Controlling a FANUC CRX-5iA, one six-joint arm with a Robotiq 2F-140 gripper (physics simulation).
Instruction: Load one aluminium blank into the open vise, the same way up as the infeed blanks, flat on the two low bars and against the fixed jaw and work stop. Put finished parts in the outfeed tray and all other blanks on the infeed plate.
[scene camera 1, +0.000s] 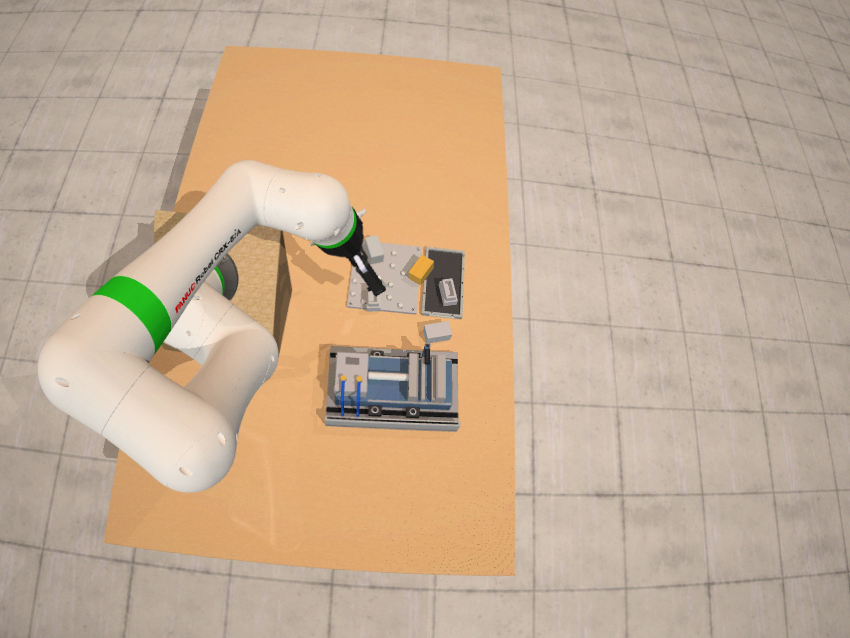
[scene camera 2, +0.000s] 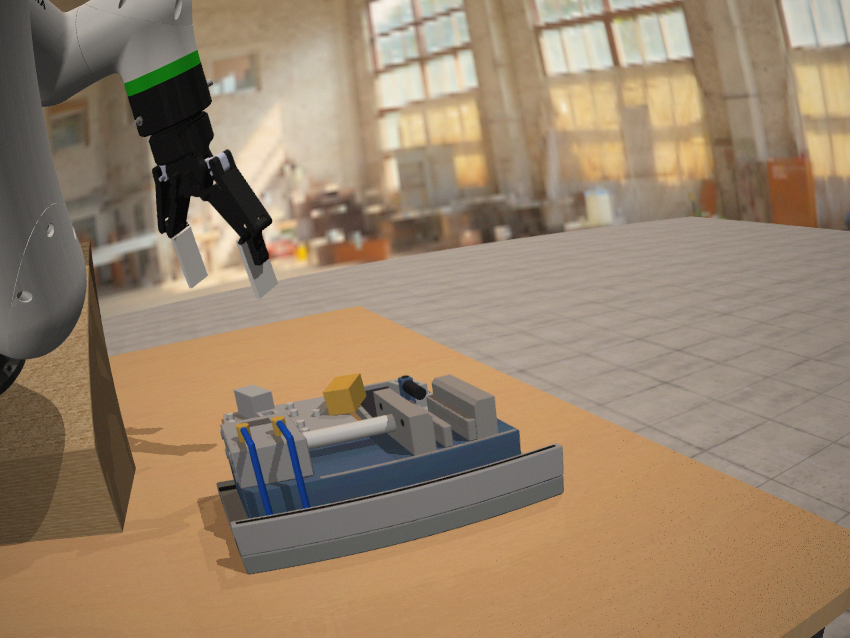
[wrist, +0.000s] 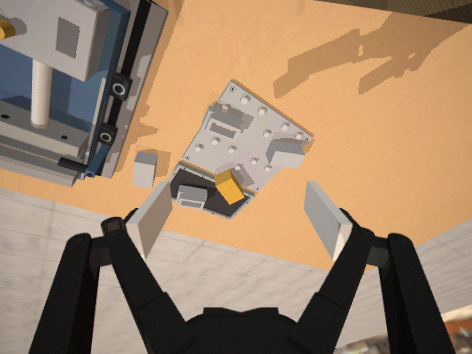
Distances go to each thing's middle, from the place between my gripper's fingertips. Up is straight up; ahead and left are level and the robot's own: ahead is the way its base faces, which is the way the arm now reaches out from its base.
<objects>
The grey infeed plate (scene camera 1: 405, 291) lies 5 cm ahead of my hand, 8 cm to the left of it and 20 cm below it. Round my hand: dark outfeed tray (scene camera 1: 448, 264) (20 cm ahead, 8 cm to the left, 20 cm below); then brass blank (scene camera 2: 344, 394) (14 cm ahead, 9 cm to the left, 18 cm below); then vise base (scene camera 2: 378, 449) (8 cm ahead, 21 cm to the right, 16 cm below).
</objects>
